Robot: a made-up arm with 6 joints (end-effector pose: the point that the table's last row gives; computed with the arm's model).
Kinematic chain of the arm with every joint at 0, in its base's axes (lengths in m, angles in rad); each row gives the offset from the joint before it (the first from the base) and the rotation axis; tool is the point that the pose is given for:
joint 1: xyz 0 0 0.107 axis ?
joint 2: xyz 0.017 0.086 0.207 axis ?
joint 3: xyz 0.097 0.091 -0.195 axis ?
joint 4: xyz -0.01 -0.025 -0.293 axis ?
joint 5: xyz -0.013 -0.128 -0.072 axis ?
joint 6: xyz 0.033 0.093 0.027 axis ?
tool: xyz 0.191 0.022 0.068
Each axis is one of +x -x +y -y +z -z.
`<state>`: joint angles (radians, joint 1 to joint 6).
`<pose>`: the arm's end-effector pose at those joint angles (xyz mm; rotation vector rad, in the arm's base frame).
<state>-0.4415 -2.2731 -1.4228 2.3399 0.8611 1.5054</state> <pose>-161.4 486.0 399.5 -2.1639 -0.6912 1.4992</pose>
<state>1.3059 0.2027 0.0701 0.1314 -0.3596 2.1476</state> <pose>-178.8 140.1 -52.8 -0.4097 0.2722 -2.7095</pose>
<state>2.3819 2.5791 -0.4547 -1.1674 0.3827 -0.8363</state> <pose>-124.6 75.9 619.6 2.6449 0.7045 -1.2940</pose>
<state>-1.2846 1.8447 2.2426 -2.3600 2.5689 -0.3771</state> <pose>274.7 -93.0 589.9 -0.5092 -2.9947 -0.5978</pose>
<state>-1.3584 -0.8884 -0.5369 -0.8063 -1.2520 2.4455</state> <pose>27.5 491.4 144.7 -0.4168 -0.7540 0.6782</pose>
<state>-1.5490 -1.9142 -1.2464 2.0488 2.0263 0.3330</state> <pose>443.8 445.9 634.4 2.6816 0.8537 1.0359</pose>
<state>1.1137 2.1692 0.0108 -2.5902 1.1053 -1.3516</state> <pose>126.3 410.7 581.2 -1.5500 -0.3707 0.6405</pose>
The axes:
joint 1: +z
joint 2: -y
joint 3: +z
joint 4: +y
joint 5: -x
joint 6: +z

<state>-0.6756 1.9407 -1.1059 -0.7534 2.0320 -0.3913</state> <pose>260.9 -309.4 599.6 0.0430 0.1858 2.7841</pose>
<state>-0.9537 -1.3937 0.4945 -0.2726 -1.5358 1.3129</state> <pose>-158.8 149.6 79.1 1.7806 -1.0378 -0.3694</pose>
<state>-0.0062 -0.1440 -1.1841 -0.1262 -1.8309 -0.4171</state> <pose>-121.1 -103.0 -195.3 1.6773 -0.7315 -1.1072</pose>
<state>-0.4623 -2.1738 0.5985 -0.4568 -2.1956 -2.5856</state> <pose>-586.0 253.0 561.7 0.0260 -1.8298 0.1366</pose>
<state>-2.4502 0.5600 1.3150 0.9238 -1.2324 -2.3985</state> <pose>-422.7 -311.5 91.7 -0.3003 -0.9164 1.9327</pose>
